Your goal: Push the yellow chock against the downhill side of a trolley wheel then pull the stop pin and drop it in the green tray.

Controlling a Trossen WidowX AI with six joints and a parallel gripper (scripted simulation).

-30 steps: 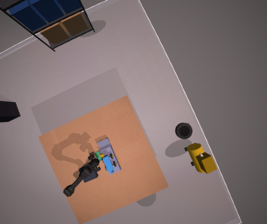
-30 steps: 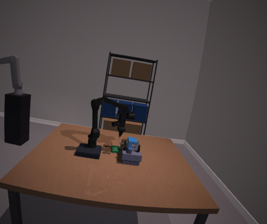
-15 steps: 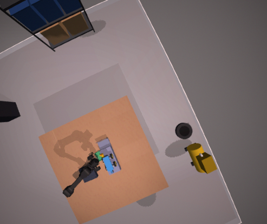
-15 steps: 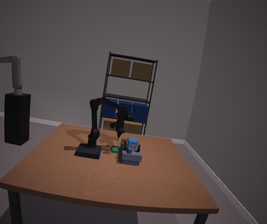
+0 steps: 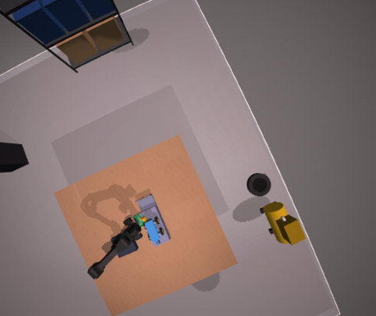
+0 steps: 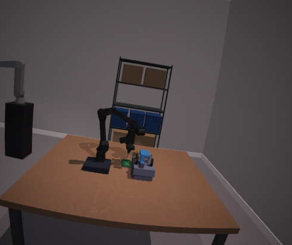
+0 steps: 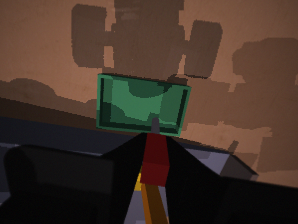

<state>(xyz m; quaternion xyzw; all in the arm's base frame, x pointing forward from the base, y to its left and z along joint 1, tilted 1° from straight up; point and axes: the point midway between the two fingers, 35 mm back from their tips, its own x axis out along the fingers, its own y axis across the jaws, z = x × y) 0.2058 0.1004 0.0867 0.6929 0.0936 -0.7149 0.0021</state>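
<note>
The green tray lies 10 mm to the right of my gripper tip and 110 mm below it. Round my gripper tip: blue trolley 120 mm ahead, 100 mm to the right, 10 mm above; then yellow chock 70 mm ahead, 20 mm below; then red-headed stop pin right at my gripper tip.
</note>
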